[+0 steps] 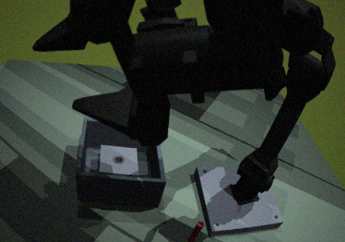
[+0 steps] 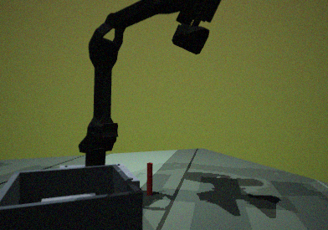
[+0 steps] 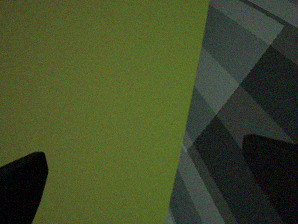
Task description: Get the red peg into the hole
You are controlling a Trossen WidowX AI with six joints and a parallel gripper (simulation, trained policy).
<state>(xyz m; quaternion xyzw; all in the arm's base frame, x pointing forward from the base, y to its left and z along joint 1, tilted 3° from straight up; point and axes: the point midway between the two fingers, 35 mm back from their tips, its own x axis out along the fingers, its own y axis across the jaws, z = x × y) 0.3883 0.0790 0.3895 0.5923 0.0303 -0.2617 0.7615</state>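
Right now my gripper tip is 25 cm past the red peg, 1 cm to the right of it and 35 cm above it. Round my gripper tip: plate (13 cm behind, 20 cm to the right, 35 cm below); box (13 cm behind, 20 cm to the right, 37 cm below).
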